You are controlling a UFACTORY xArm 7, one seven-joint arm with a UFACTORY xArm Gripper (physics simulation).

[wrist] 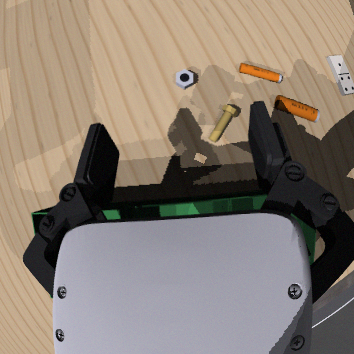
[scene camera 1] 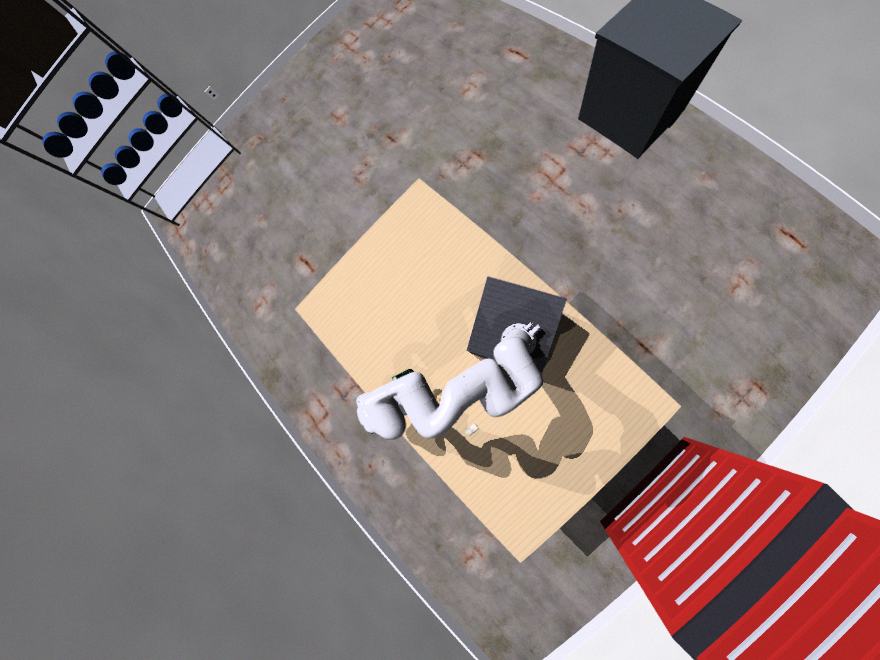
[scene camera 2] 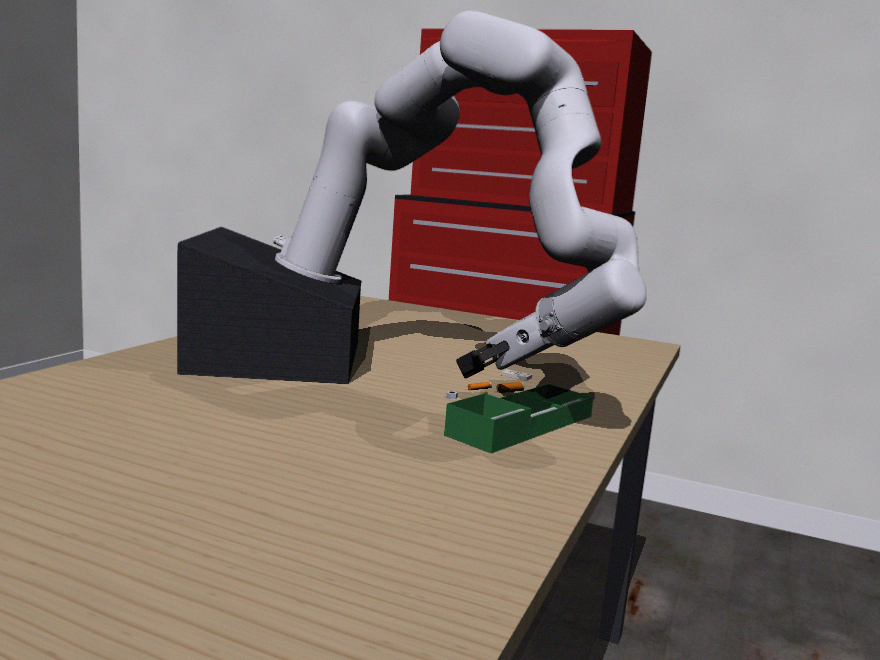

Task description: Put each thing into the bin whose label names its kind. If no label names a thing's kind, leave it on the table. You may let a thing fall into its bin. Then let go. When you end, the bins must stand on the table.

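Frame: origin at the arm's base, x ahead, y left, z up, level; millimetres.
Where they show: gripper, fingertip midpoint: (wrist: 177, 126) (scene camera 2: 480, 360); arm's base, origin of the base link: (scene camera 2: 307, 270).
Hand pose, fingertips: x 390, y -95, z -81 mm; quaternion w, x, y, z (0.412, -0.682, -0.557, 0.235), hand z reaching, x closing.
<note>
Things, the pixels of their top centre, and the offset from my fingertips. Level surfaces: height alone.
- hex nut, middle of its top: (wrist: 184, 77) (scene camera 2: 452, 392) dx -55, dy +28, dz -69 mm
- brass bolt, middle of its top: (wrist: 223, 122) dx -1, dy +43, dz -64 mm
- thinner orange battery, middle of its top: (wrist: 262, 70) (scene camera 2: 480, 382) dx -37, dy +104, dz -67 mm
- white domino, middle of its top: (wrist: 343, 73) (scene camera 2: 516, 373) (scene camera 1: 471, 429) dx -12, dy +219, dz -70 mm
- wooden table, its level: dz -77 mm
My gripper (scene camera 2: 469, 364) (wrist: 177, 126) is open and empty, tilted above the table behind the green bins (scene camera 1: 403, 373) (scene camera 2: 469, 425) (wrist: 187, 208). The bins stand joined in a row; their pale labels cannot be read, and the hand hides much of them in the wrist view. A hex nut (scene camera 2: 452, 395) (wrist: 179, 80) lies apart from the bins. A brass bolt (wrist: 223, 124) lies nearer them, slanted. A thinner orange battery (scene camera 2: 479, 385) (wrist: 260, 72) and a thicker one (scene camera 2: 510, 387) (wrist: 298, 108) lie beside each other. A white domino (scene camera 1: 471, 429) (scene camera 2: 516, 375) (wrist: 341, 75) lies past the batteries.
The arm's dark wedge base (scene camera 1: 497, 305) (scene camera 2: 263, 319) stands on the wooden table (scene camera 1: 398, 248) (scene camera 2: 284, 497). A red tool cabinet (scene camera 1: 753, 511) (scene camera 2: 518, 234) stands beyond the table's end. The bins are near the table edge. The arm hides part of the table in the overhead view.
</note>
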